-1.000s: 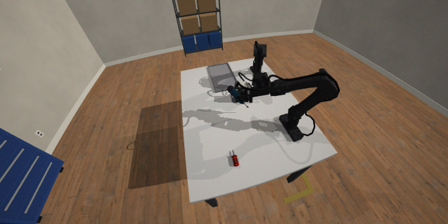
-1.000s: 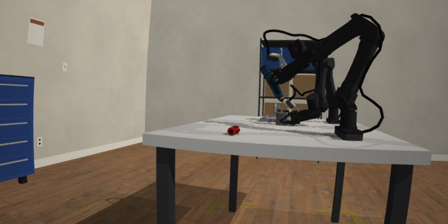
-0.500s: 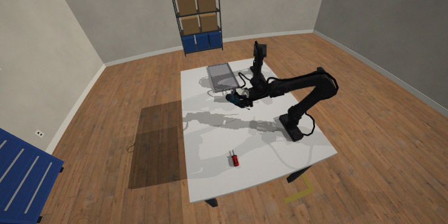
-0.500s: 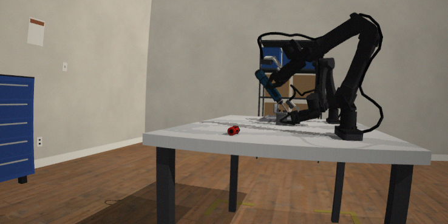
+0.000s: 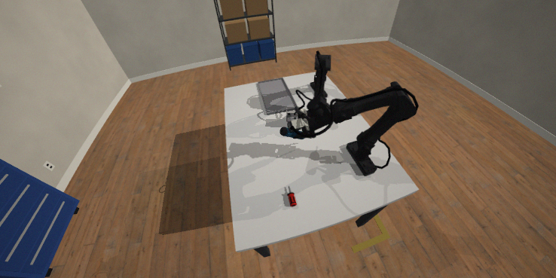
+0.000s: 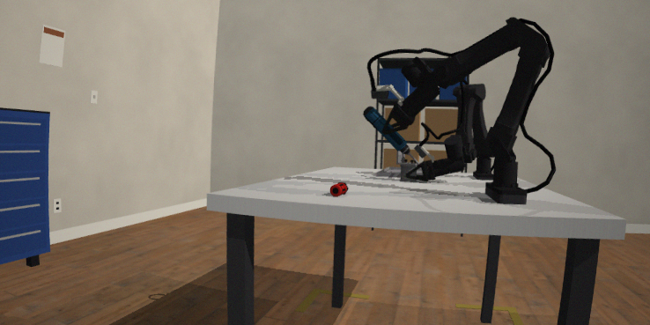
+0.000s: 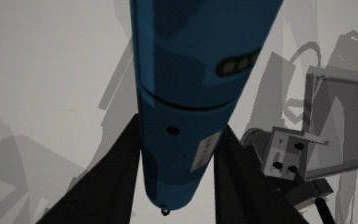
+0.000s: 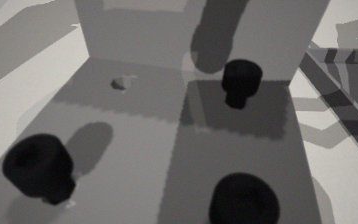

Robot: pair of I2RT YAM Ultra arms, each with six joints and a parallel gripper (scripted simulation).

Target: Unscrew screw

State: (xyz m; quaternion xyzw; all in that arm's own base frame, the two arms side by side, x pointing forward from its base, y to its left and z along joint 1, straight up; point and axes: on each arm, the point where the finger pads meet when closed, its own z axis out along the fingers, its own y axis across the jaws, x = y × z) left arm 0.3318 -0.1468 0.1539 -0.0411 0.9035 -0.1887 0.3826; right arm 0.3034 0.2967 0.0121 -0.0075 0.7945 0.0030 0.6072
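Now: the joint module 1 cm above my right hand. The rest, counted from my right hand: bit: 4 cm behind, 19 cm to the left, 6 cm above; flat grey tray: 4 cm ahead, 34 cm to the right, 2 cm below; grey bracket: 5 cm above.
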